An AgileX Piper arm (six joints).
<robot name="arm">
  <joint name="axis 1" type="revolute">
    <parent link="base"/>
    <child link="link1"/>
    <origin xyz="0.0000 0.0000 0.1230"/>
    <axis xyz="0 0 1"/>
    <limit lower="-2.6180" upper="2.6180"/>
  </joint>
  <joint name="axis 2" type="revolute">
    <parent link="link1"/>
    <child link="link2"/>
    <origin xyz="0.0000 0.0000 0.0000" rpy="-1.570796 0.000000 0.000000"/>
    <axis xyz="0 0 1"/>
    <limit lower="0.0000" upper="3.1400"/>
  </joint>
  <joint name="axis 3" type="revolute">
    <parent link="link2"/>
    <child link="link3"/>
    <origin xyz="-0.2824 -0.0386 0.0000"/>
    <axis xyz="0 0 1"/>
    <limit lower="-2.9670" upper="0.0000"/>
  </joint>
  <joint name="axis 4" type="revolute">
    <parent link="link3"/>
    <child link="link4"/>
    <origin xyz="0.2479 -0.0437 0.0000" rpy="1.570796 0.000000 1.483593"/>
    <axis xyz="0 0 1"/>
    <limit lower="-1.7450" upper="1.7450"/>
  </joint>
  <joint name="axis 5" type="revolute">
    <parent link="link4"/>
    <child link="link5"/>
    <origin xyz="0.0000 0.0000 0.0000" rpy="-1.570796 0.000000 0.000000"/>
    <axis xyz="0 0 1"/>
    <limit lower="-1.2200" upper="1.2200"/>
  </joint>
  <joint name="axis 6" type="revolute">
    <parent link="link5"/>
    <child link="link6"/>
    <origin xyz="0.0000 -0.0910 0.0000" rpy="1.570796 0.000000 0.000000"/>
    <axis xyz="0 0 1"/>
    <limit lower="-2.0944" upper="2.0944"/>
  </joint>
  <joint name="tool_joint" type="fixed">
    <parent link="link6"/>
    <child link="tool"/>
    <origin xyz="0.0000 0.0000 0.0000"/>
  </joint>
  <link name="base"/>
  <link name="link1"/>
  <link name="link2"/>
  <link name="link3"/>
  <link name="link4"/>
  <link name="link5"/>
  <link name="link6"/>
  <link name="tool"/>
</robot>
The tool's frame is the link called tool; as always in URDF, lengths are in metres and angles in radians.
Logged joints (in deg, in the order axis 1, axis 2, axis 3, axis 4, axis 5, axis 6), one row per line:
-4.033, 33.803, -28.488, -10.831, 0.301, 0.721
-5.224, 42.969, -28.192, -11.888, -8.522, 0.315
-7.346, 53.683, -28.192, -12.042, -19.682, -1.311
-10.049, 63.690, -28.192, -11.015, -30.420, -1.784
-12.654, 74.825, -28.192, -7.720, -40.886, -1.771
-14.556, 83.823, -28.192, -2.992, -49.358, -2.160
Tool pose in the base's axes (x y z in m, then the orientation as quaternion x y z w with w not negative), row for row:
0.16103, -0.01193, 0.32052, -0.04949, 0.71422, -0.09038, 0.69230
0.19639, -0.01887, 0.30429, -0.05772, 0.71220, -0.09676, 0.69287
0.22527, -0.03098, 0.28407, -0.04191, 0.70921, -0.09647, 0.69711
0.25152, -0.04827, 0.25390, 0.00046, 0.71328, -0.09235, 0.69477
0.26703, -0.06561, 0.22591, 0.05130, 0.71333, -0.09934, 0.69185
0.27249, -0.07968, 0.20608, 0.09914, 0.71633, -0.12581, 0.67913
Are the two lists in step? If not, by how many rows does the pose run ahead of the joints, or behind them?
The pose runs 1 row ahead of the joints: the pose in row i belongs to the joints in row i + 1.
